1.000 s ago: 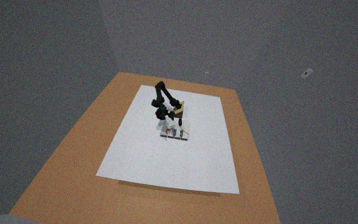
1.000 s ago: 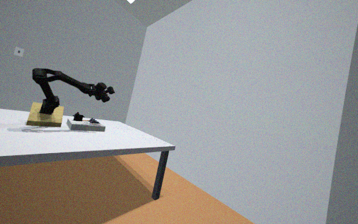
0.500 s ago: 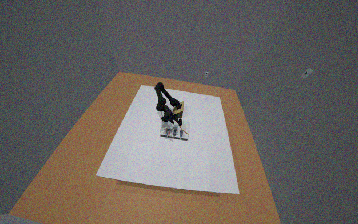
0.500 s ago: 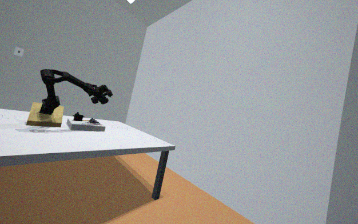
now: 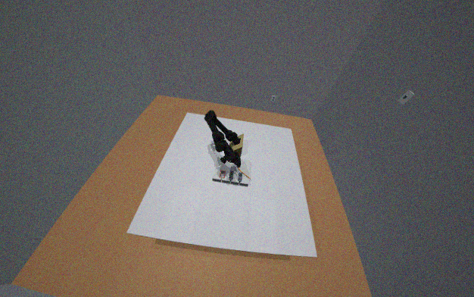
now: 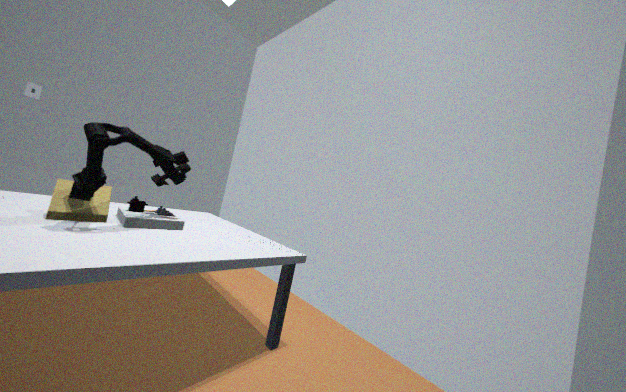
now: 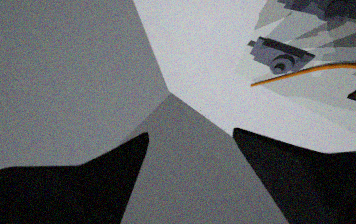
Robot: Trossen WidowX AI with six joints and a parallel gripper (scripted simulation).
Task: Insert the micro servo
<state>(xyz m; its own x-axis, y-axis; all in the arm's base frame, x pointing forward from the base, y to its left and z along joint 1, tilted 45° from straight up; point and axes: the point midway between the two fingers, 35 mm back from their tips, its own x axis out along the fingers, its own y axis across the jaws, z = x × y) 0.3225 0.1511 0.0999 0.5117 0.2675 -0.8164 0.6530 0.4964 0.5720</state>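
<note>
The deck lies 130 mm behind my gripper tip, 60 mm to the right of it and 230 mm below it.
</note>
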